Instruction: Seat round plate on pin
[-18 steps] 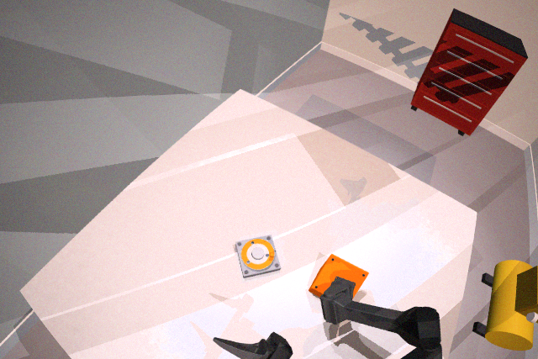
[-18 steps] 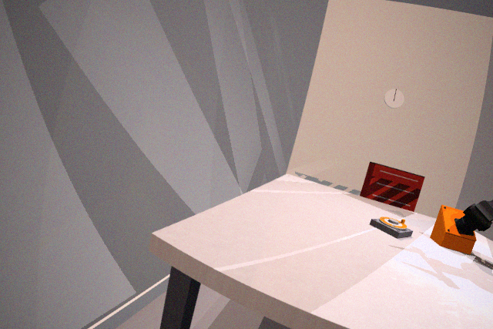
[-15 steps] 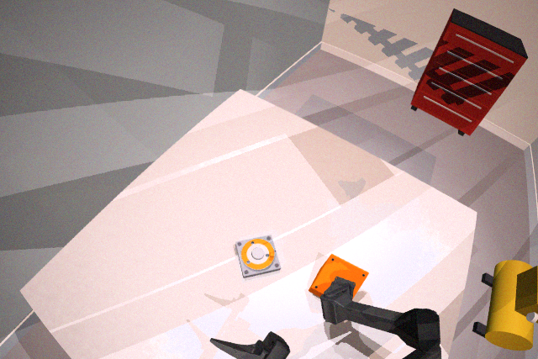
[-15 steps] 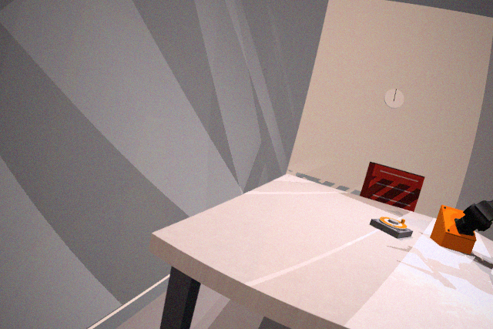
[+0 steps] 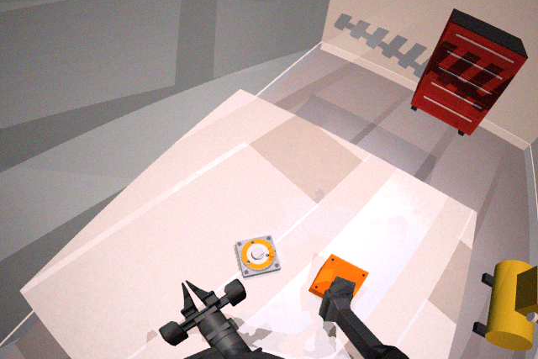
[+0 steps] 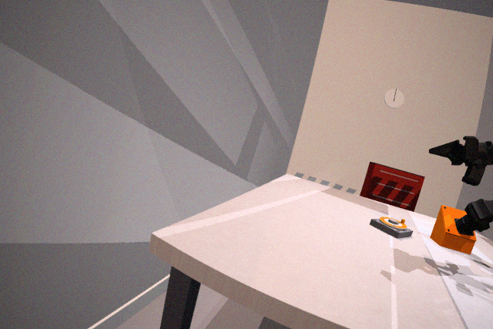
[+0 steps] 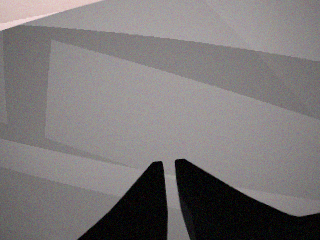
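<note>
Right now the orange round plate is 10 cm behind my gripper tip, 24 cm to the right of it and 27 cm below it. Also, from my gripper tip: square grey base (8 cm behind, 23 cm to the right, 28 cm below).
</note>
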